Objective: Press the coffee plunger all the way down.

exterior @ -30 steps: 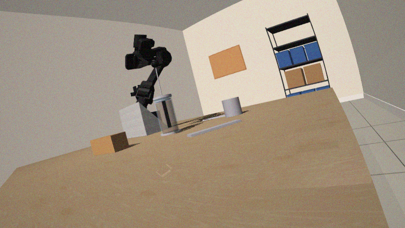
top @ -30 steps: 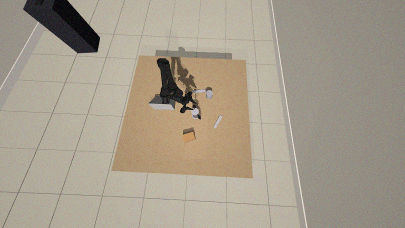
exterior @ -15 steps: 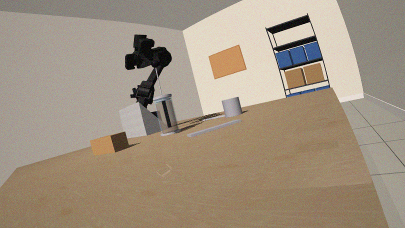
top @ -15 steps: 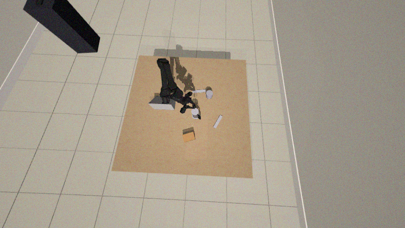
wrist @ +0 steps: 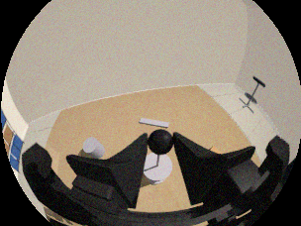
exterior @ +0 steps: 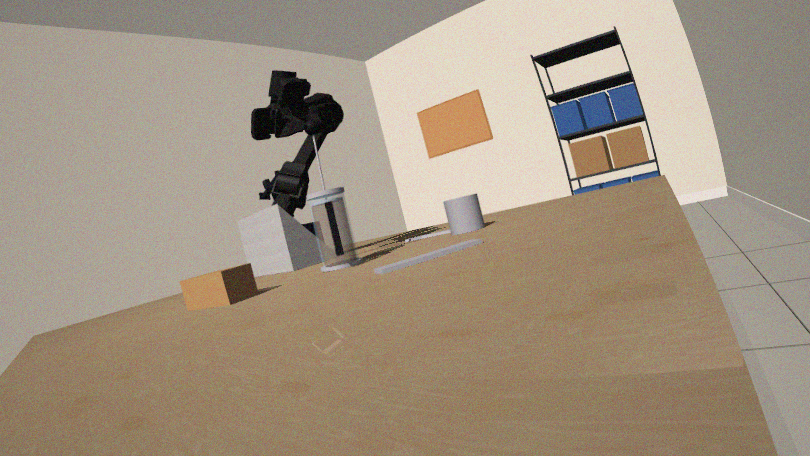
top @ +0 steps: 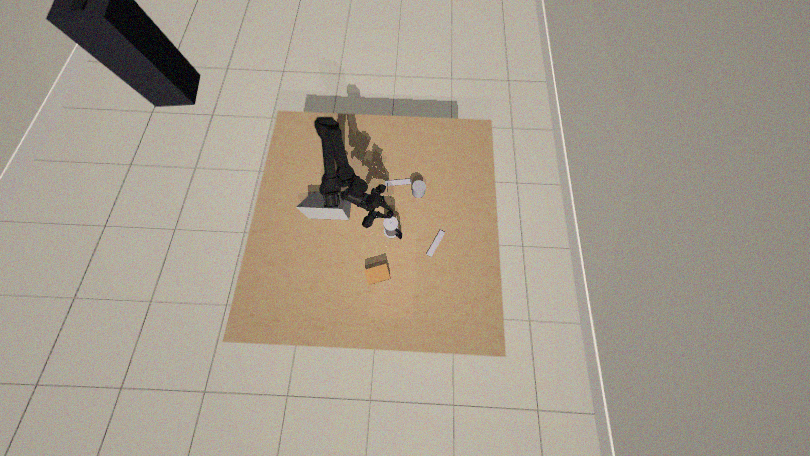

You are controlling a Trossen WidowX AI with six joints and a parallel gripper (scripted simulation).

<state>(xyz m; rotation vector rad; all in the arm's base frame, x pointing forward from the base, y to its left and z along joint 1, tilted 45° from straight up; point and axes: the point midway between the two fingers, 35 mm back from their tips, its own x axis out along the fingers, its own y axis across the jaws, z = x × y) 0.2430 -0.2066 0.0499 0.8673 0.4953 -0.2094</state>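
My gripper tip is 130 mm above the coffee press and 10 mm to the left of it. From my gripper tip the other things lie so: orange box 240 mm below, 220 mm to the right, 90 mm behind.
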